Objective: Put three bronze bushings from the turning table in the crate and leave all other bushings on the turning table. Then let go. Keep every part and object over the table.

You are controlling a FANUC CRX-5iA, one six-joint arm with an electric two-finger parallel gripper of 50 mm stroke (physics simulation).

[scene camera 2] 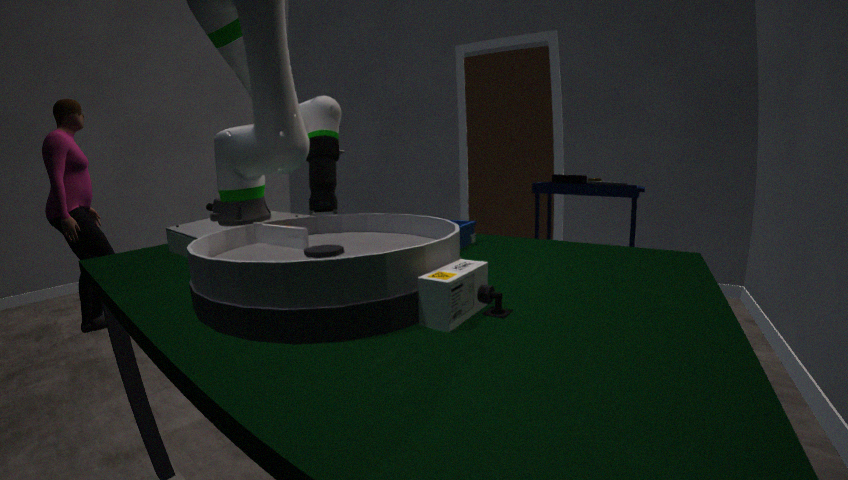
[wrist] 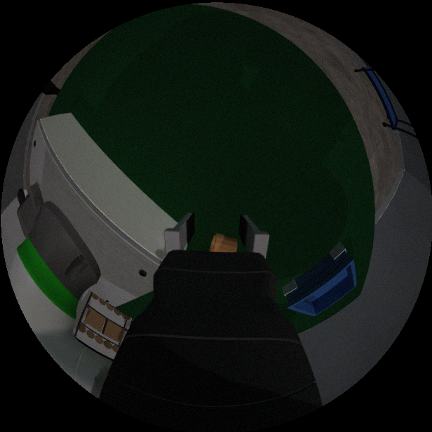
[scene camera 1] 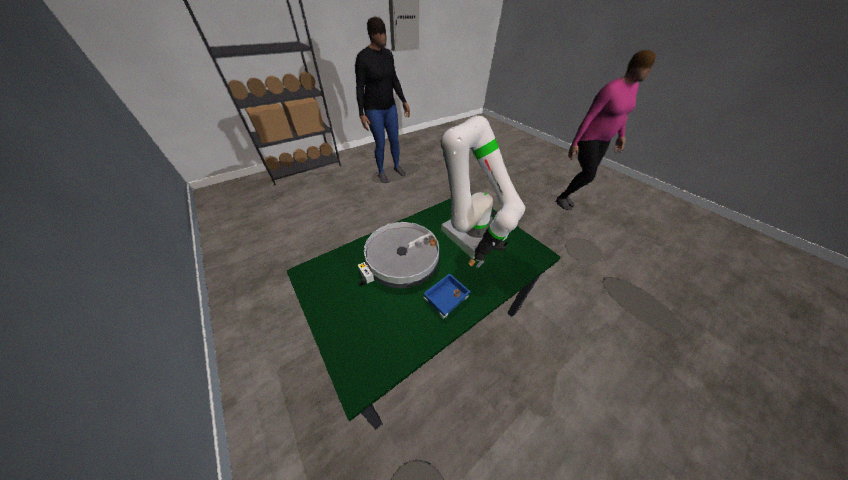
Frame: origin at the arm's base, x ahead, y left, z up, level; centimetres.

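Seen in the pictures: gripper, between the fingertips: (scene camera 1: 477, 263); arm's base, origin of its link: (scene camera 2: 244, 220) (scene camera 1: 476, 229).
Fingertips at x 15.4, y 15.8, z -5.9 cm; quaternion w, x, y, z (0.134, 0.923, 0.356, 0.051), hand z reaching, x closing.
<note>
Offsets run from my fingertips to a thing's top centre. "spot": to the spot under its first point.
A bronze bushing @(dx +2.7, dy -1.8, dz +2.1 cm) (scene camera 1: 471, 262) (wrist: 223, 243) lies on the green table beside the robot base. My gripper (scene camera 1: 476, 262) (wrist: 216, 223) is open, low over the table, with its fingers on either side of this bushing in the wrist view; its lower end is partly hidden in scene camera 2. The blue crate @(dx +29.0, dy +5.4, dz +3.9 cm) (scene camera 1: 441, 294) (scene camera 2: 465, 230) (wrist: 327, 294) holds something bronze @(dx +23.7, dy +7.5, dz +2.0 cm) (scene camera 1: 457, 292), probably a bushing or two; the number is unclear. The turning table (scene camera 1: 389, 264) (scene camera 2: 303, 285) carries a bronze-coloured part @(dx +13.4, dy -24.4, dz +6.8 cm) (scene camera 1: 432, 242) and greyer parts @(spot: dx +21.6, dy -27.6, dz +7.1 cm) (scene camera 1: 418, 243) along its guide bar, too small to tell exactly.
The robot base plate (scene camera 1: 455, 237) (wrist: 107, 195) stands close to the gripper. A white box @(spot: dx +55.3, dy -29.7, dz +5.0 cm) (scene camera 1: 365, 272) (scene camera 2: 453, 294) stands beside the turning table. Two people, one in black (scene camera 1: 378, 80) and one in pink (scene camera 1: 609, 113) (scene camera 2: 62, 166), stand beyond the table. A shelf rack (scene camera 1: 261, 49) stands by the wall.
</note>
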